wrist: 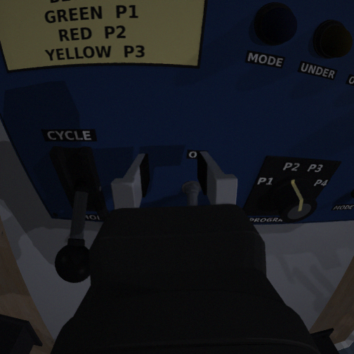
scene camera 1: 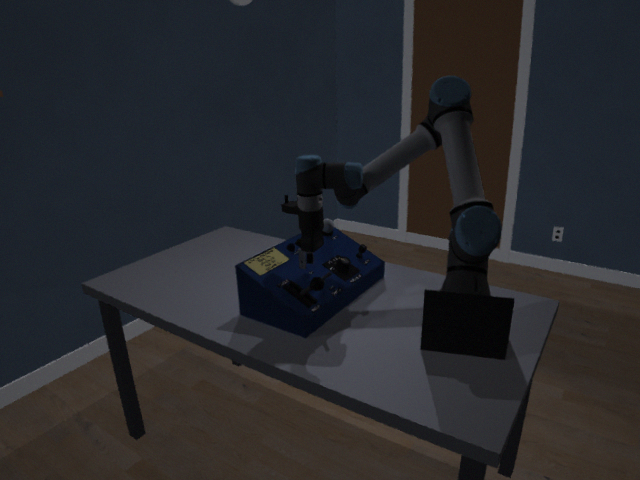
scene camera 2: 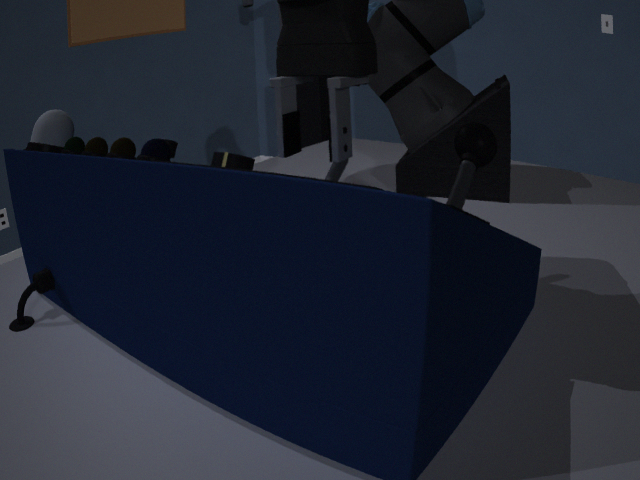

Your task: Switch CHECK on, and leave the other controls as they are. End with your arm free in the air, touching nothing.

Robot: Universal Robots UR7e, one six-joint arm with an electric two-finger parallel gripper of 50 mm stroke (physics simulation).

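Places are measured from the arm's base along level axes (x ahead, y down, z left), in millimetres.
Pixels of known places: gripper, fingertip midpoint: (scene camera 1: 306,265) (scene camera 2: 314,156); arm's base, origin of the base link: (scene camera 1: 464,304) (scene camera 2: 443,124).
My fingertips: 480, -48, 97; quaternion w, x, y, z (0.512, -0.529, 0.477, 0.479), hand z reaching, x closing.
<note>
For each thing: its top centre in the pictures, then the offset to it from my fingertips, as dx, dy, dz. "pt": a spot on its surface instead.
- small grey toggle lever, middle of its top: (scene camera 2: 332,155) -57, +14, -24
- CYCLE lever's black ball, middle of its top: (scene camera 2: 475,122) (scene camera 1: 317,277) -106, -22, +96
- PROGRAM knob, middle of its top: (scene camera 2: 230,148) (scene camera 1: 343,257) -48, +14, -144
- yellow note, surface spot: (scene camera 1: 266,260) pt +112, -16, +62
- white dome, surface spot: (scene camera 2: 54,129) (scene camera 1: 321,225) pt +110, -43, -250
The blue control box (scene camera 1: 268,302) (scene camera 2: 232,258) (wrist: 135,105) stands on the table. A small grey toggle lever (scene camera 2: 337,170) (wrist: 190,189) sits below a partly hidden label that starts with "O" in the wrist view. It leans to the right in scene camera 2. The word CHECK does not show. My gripper (scene camera 1: 306,262) (scene camera 2: 316,155) (wrist: 172,165) is open above the panel, with nothing held. In the wrist view the lever appears between the fingers, nearer the right one. In scene camera 2 its visible part is below the right finger. Its lower part is hidden.
The CYCLE lever's black ball (scene camera 1: 316,283) (scene camera 2: 475,144) (wrist: 73,262) rises left of the gripper in the wrist view. The PROGRAM knob (scene camera 1: 342,264) (scene camera 2: 232,160) (wrist: 298,205) is at right, pointer near P2. MODE button (wrist: 275,23), yellow note (scene camera 1: 266,260) (wrist: 100,35) and white dome (scene camera 1: 328,225) (scene camera 2: 54,129) are farther back.
</note>
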